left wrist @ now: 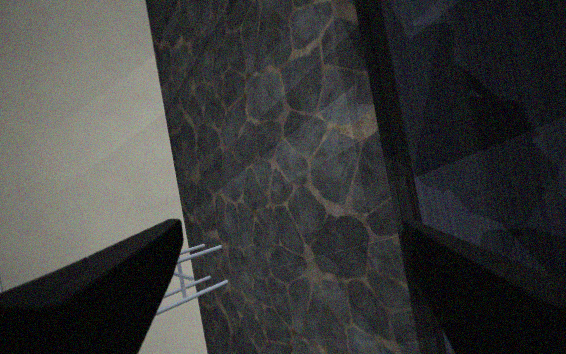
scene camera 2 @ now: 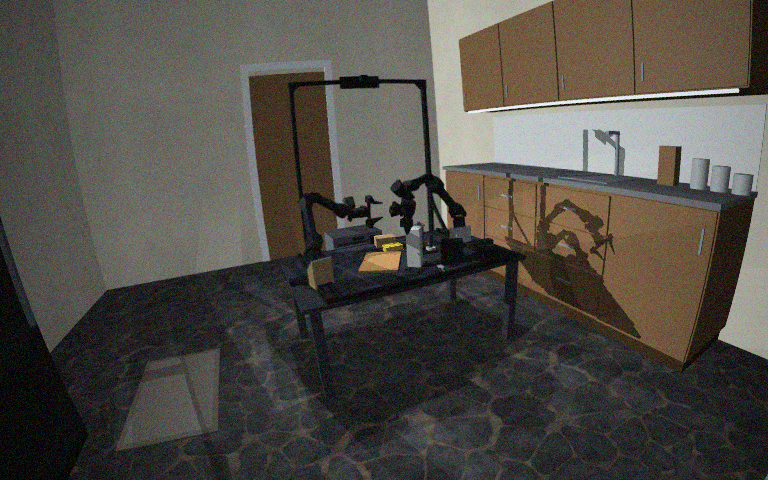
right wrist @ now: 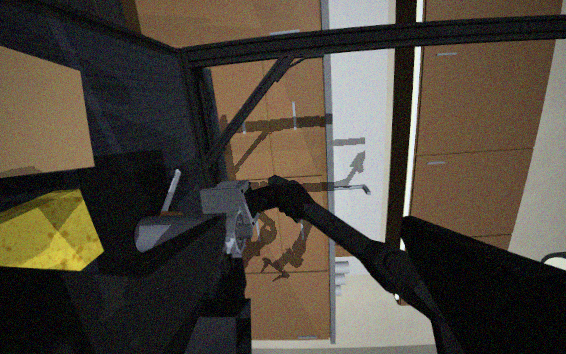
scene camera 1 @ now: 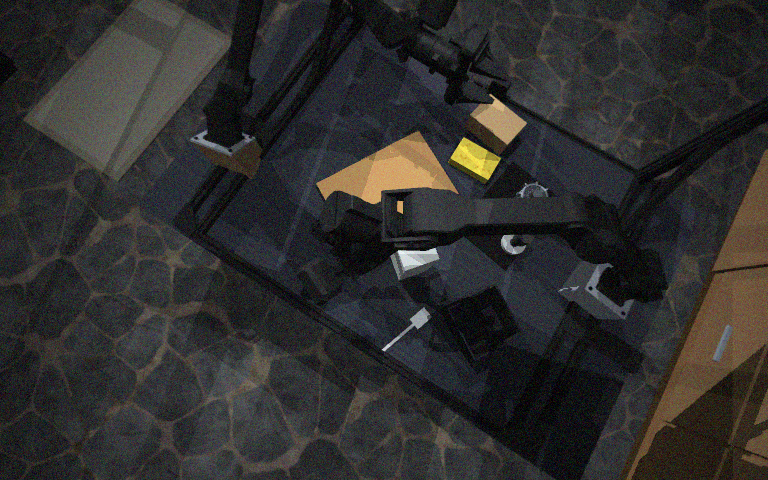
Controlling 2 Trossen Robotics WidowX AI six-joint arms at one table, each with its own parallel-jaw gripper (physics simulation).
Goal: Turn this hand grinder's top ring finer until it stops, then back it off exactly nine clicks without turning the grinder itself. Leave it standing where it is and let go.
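Frame: origin at the left arm's base, x right, y ahead, z up, level; centimetres.
Seen in the pictures: left gripper, fingertip midpoint: (left wrist: pixel 293 230) (scene camera 2: pixel 407 229); right gripper, fingertip midpoint: (scene camera 2: pixel 382 210) (right wrist: pixel 313 225) (scene camera 1: pixel 500 91); left arm's base, link origin: (scene camera 2: pixel 460 227) (right wrist: pixel 250 202) (scene camera 1: pixel 613 286); right arm's base, link origin: (scene camera 2: pixel 318 263) (scene camera 1: pixel 224 138).
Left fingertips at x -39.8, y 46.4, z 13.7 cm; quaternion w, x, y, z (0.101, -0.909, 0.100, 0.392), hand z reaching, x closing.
Offsets run from my left fingertips to a thing's top centre. "pt": to the spot under its first point.
The grinder appears to be an upright grey cylinder with a notched top ring. Its ring {pt dy -20.0, dx +43.2, dz -8.1 cm} (scene camera 1: pixel 533 191) (right wrist: pixel 243 232) shows partly beside my left forearm in scene camera 1, and its body {pt dy -18.5, dx +44.3, dz -20.9 cm} (right wrist: pixel 152 234) lies partly behind a finger in the right wrist view. I cannot read the ring's setting. My left gripper (scene camera 2: pixel 403 217) (left wrist: pixel 293 230) is open and empty, raised near the table's edge, away from the grinder. My right gripper (scene camera 1: pixel 497 90) (scene camera 2: pixel 378 211) is open and empty, raised beyond the tan box {dy -3.5, dx +58.9, dz -18.2 cm} (scene camera 1: pixel 498 124) (scene camera 2: pixel 383 240), apart from the grinder.
A yellow block {dy -5.3, dx +48.4, dz -21.2 cm} (scene camera 1: pixel 474 159) (scene camera 2: pixel 391 246) (right wrist: pixel 55 235) and an orange-brown board {dy +6.9, dx +28.2, dz -22.7 cm} (scene camera 1: pixel 390 164) (scene camera 2: pixel 379 262) (right wrist: pixel 40 110) lie nearby. A pale upright carton {dy -8.6, dx +17.1, dz -4.2 cm} (scene camera 1: pixel 416 261) (scene camera 2: pixel 415 251), a black open box {dy -29.5, dx +16.3, dz -14.2 cm} (scene camera 1: pixel 481 322) and a small white long-handled tool {dy -18.6, dx +4.1, dz -24.0 cm} (scene camera 1: pixel 420 318) are there too. My left arm spans above.
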